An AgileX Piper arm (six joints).
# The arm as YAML. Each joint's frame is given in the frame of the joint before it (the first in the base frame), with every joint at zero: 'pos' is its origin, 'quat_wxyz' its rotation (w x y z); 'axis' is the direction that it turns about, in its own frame. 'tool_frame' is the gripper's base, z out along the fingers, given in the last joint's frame.
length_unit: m
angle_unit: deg
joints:
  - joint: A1
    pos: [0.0, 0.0, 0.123]
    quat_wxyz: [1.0, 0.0, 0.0, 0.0]
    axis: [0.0, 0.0, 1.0]
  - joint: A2
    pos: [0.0, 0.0, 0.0]
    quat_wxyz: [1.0, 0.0, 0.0, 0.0]
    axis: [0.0, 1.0, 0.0]
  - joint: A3
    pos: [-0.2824, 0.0, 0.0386]
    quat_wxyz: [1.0, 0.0, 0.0, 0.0]
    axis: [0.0, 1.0, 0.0]
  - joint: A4
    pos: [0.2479, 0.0, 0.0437]
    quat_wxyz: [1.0, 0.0, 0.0, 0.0]
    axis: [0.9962, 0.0, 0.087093]
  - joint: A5
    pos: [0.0, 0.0, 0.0]
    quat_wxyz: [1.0, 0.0, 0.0, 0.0]
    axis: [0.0, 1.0, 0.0]
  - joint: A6
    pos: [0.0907, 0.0, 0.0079]
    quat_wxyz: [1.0, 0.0, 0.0, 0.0]
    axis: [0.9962, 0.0, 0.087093]
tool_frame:
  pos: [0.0, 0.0, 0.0]
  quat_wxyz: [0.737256, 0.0, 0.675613, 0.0]
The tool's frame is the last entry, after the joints.
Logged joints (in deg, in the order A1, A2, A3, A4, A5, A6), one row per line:
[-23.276, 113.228, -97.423, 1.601, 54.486, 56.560]
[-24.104, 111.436, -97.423, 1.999, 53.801, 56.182]
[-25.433, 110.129, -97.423, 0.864, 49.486, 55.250]
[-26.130, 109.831, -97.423, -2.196, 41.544, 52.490]
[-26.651, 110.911, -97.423, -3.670, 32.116, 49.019]
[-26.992, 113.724, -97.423, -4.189, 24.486, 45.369]
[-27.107, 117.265, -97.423, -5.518, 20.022, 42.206]
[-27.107, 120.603, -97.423, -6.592, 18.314, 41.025]
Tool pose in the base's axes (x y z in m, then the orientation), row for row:
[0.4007, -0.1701, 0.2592, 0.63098, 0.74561, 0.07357, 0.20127]
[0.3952, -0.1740, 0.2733, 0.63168, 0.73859, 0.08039, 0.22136]
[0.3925, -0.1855, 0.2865, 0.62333, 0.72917, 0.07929, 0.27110]
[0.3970, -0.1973, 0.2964, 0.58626, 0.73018, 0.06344, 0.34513]
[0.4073, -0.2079, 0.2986, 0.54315, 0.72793, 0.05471, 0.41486]
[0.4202, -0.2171, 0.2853, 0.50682, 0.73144, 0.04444, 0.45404]
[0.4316, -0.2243, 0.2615, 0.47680, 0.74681, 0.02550, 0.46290]
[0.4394, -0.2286, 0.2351, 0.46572, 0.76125, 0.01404, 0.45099]
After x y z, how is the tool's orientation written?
As a quaternion, x y z w.
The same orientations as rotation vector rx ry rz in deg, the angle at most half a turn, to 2 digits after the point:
[100.99, 119.34, 11.78]
[100.03, 116.96, 12.73]
[96.19, 112.52, 12.24]
[87.21, 108.62, 9.44]
[78.19, 104.79, 7.88]
[71.67, 103.43, 6.28]
[67.16, 105.19, 3.59]
[65.95, 107.80, 1.99]

